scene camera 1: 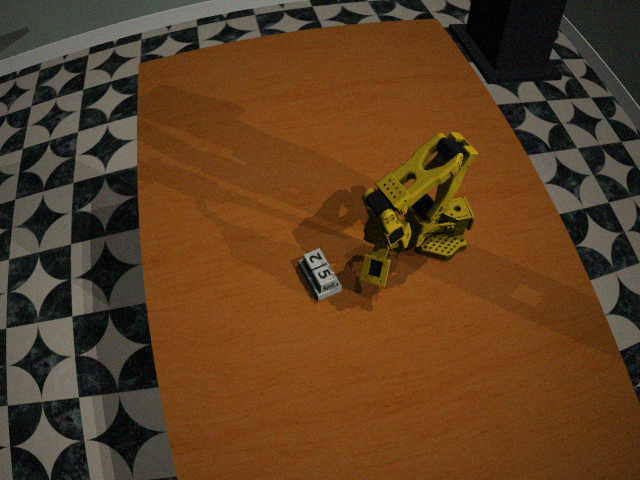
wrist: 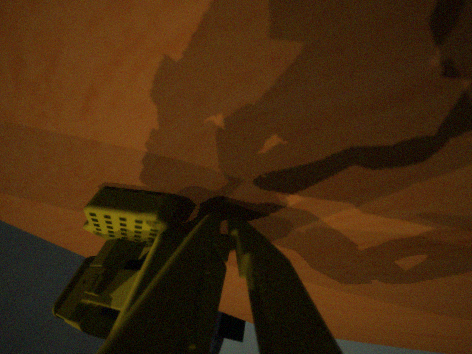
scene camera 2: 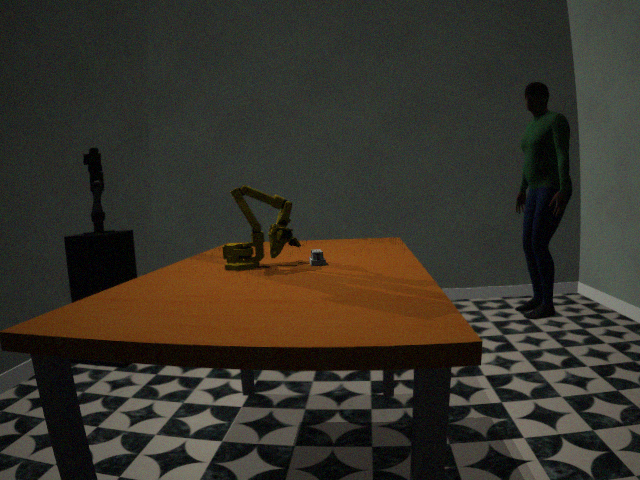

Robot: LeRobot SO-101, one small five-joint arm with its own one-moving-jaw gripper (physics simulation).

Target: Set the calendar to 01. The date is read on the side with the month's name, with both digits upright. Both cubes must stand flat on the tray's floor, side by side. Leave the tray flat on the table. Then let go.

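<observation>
The calendar's white tray (scene camera 1: 329, 295) (scene camera 2: 318, 262) rests on the table. Two white cubes stand side by side in it, with their upper faces showing a 2 (scene camera 1: 314, 257) and a 5 (scene camera 1: 324, 273) in scene camera 1. Small dark markings show at the end beside the 5, too small to read. The digits on the cubes' sides cannot be made out. My gripper (scene camera 2: 273, 255) (wrist: 223, 220) is shut and empty, with its jaw tips together. It is apart from the calendar, on the side towards the arm's base. Its jaws are hidden under the arm in scene camera 1. The calendar does not show in the wrist view.
The arm's yellow base (scene camera 1: 444, 245) (scene camera 2: 241, 266) stands on the orange table (scene camera 1: 289, 387) (scene camera 2: 258, 315). Dark arm shadows fall across the table around the calendar. A black pedestal (scene camera 1: 516, 41) (scene camera 2: 100, 263) stands beyond the table, and a person (scene camera 2: 545, 149) stands on the floor.
</observation>
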